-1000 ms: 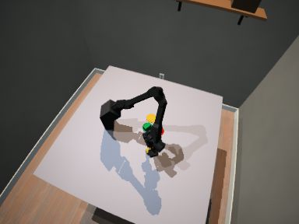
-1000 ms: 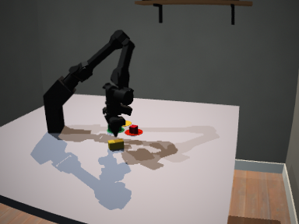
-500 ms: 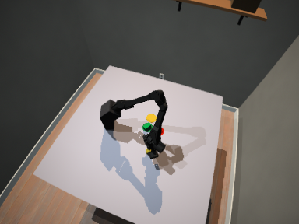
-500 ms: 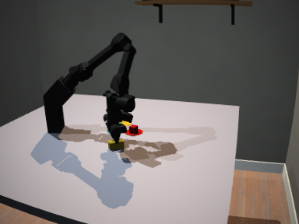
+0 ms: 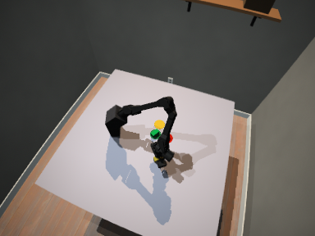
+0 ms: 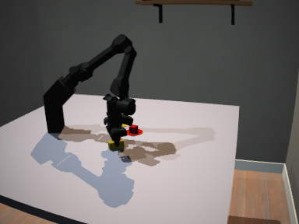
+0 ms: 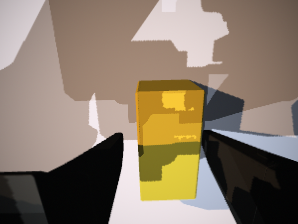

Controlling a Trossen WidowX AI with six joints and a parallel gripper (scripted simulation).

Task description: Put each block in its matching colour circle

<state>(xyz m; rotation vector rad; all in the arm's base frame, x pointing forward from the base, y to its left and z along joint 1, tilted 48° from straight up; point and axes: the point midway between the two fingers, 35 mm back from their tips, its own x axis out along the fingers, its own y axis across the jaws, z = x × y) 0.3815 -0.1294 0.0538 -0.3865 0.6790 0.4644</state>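
Right now my hand is 130 mm past the yellow circle, 280 mm to the right of it and 50 mm above it. Round my hand: red block (10 mm behind, 190 mm to the left, 30 mm below); then yellow block (30 mm below); then red circle (10 mm behind, 190 mm to the left, 50 mm below).
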